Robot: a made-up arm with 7 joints. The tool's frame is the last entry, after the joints.
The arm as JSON. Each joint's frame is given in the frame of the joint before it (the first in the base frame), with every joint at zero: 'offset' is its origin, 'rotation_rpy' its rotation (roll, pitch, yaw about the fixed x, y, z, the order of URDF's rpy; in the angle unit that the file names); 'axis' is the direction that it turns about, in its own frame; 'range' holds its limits. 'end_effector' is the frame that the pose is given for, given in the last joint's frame.
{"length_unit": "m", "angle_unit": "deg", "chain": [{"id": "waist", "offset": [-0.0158, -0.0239, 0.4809], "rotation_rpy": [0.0, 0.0, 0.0], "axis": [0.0, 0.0, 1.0], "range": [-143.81, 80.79]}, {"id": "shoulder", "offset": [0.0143, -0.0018, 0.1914], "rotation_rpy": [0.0, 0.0, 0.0], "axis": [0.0, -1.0, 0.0], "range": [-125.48, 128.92]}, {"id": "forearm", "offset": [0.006, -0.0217, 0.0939], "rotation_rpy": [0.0, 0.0, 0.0], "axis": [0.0, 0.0, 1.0], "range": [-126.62, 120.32]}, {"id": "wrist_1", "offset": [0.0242, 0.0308, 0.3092], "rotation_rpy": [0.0, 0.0, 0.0], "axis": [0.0, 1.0, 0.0], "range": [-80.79, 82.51]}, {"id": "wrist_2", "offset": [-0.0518, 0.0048, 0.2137], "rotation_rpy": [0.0, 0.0, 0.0], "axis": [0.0, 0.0, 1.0], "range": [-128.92, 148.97]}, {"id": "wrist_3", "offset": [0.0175, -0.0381, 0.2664], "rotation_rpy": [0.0, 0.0, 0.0], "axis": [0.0, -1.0, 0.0], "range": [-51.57, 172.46]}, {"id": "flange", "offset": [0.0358, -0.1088, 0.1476], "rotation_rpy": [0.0, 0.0, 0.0], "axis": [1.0, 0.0, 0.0], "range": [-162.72, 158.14]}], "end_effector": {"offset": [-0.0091, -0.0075, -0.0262], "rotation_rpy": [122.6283, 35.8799, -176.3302]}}
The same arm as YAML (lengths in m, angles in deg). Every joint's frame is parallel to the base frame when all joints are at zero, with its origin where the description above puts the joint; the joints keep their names.
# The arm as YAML. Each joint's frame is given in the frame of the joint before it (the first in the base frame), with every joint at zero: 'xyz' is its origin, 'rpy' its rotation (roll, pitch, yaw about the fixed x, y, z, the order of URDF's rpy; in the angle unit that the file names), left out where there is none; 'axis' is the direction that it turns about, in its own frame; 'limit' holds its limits. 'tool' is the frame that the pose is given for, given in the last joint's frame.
units:
  length: m
  angle: deg
joints:
  - name: waist
    type: revolute
    origin:
      xyz: [-0.0158, -0.0239, 0.4809]
    axis: "+z"
    limit:
      lower: -143.81
      upper: 80.79
  - name: shoulder
    type: revolute
    origin:
      xyz: [0.0143, -0.0018, 0.1914]
    axis: "-y"
    limit:
      lower: -125.48
      upper: 128.92
  - name: forearm
    type: revolute
    origin:
      xyz: [0.006, -0.0217, 0.0939]
    axis: "+z"
    limit:
      lower: -126.62
      upper: 120.32
  - name: wrist_1
    type: revolute
    origin:
      xyz: [0.0242, 0.0308, 0.3092]
    axis: "+y"
    limit:
      lower: -80.79
      upper: 82.51
  - name: wrist_2
    type: revolute
    origin:
      xyz: [-0.0518, 0.0048, 0.2137]
    axis: "+z"
    limit:
      lower: -128.92
      upper: 148.97
  - name: wrist_3
    type: revolute
    origin:
      xyz: [0.0175, -0.0381, 0.2664]
    axis: "-y"
    limit:
      lower: -51.57
      upper: 172.46
  - name: flange
    type: revolute
    origin:
      xyz: [0.0358, -0.1088, 0.1476]
    axis: "+x"
    limit:
      lower: -162.72
      upper: 158.14
tool:
  origin:
    xyz: [-0.0091, -0.0075, -0.0262]
    rpy: [122.63, 35.88, -176.33]

